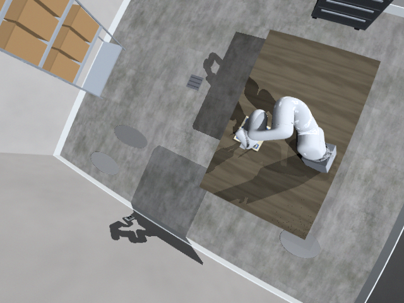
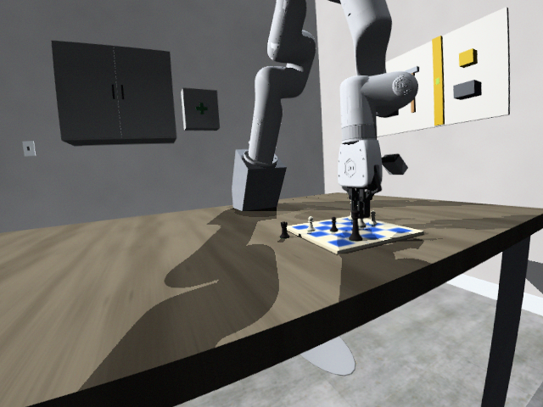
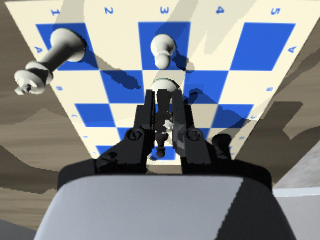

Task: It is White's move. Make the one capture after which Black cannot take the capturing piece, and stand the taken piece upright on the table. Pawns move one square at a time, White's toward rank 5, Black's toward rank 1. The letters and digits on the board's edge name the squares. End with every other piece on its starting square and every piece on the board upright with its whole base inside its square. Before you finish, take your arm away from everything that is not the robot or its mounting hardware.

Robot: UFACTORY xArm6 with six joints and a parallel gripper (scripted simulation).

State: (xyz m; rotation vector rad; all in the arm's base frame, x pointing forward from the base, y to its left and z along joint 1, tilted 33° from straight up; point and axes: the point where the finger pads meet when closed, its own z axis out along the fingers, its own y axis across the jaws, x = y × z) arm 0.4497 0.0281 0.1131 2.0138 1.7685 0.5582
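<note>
My gripper is now 1 cm past the cream chessboard, 4 cm to the left of it and 5 cm above it. Round my hand: black pawn (1 cm behind, 7 cm to the right, 3 cm below); then tall white piece (7 cm behind, 5 cm to the left, 1 cm below); then tall black piece (6 cm ahead, 9 cm to the right, 1 cm below).
</note>
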